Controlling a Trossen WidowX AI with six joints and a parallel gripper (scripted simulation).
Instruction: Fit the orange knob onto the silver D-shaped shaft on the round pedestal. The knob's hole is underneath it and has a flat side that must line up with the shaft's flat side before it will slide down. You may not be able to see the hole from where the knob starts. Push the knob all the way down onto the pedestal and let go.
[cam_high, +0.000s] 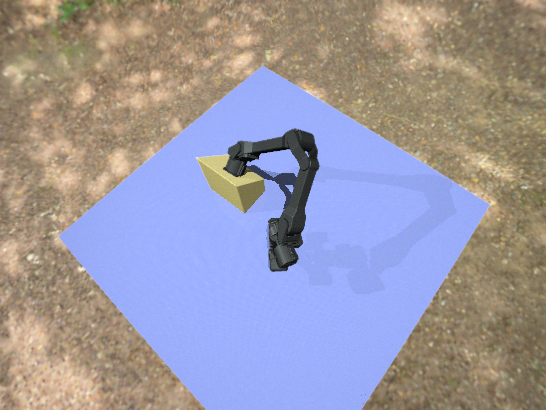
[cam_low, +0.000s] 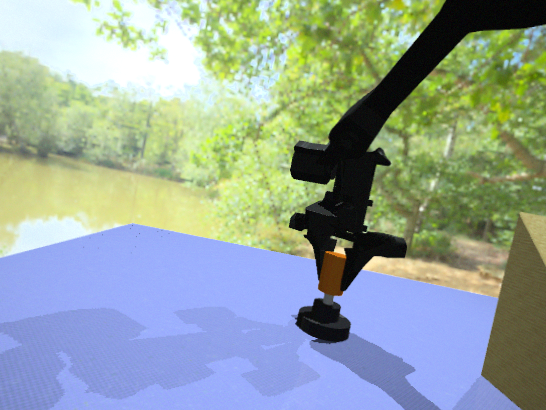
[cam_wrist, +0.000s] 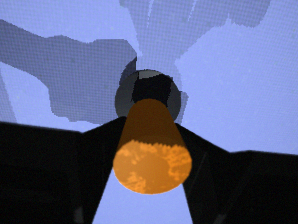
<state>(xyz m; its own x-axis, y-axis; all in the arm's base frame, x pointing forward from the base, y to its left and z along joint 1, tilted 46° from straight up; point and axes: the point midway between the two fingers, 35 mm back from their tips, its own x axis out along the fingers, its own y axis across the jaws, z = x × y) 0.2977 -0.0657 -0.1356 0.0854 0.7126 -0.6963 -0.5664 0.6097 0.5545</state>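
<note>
Right now the round pedestal is 4 cm below my gripper tip. From my gripper tip the other things lie so: orange knob: 3 cm above.
</note>
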